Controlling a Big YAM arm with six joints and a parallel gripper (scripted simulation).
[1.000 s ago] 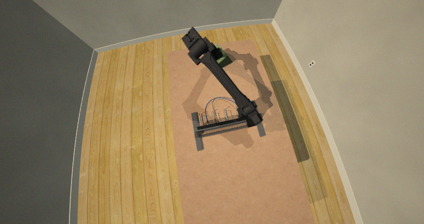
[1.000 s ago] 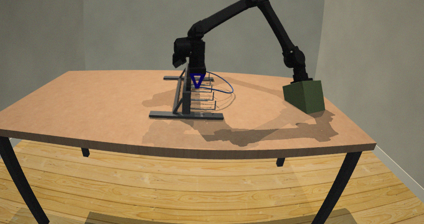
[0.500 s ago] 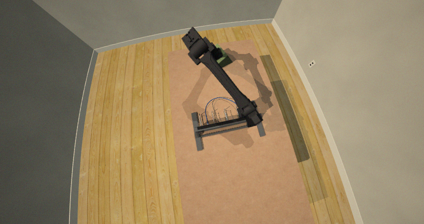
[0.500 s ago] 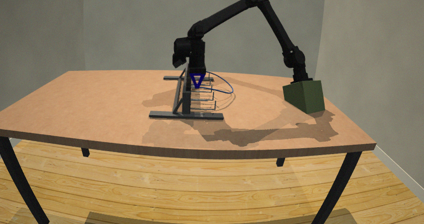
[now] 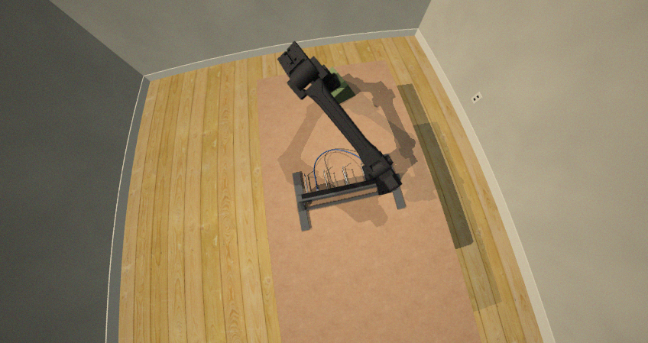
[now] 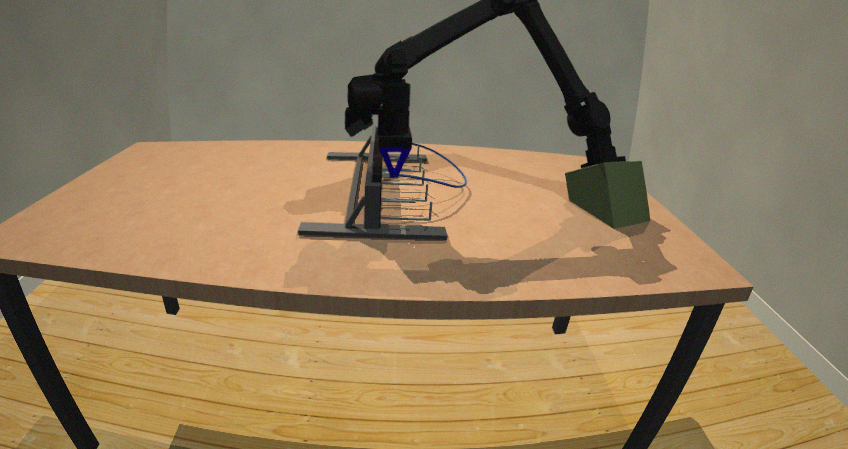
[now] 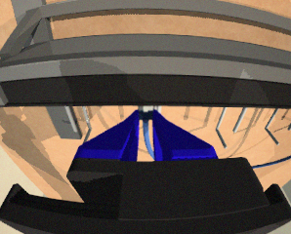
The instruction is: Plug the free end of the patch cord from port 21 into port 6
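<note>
Now: the plug 2 cm ahead of my hand.
</note>
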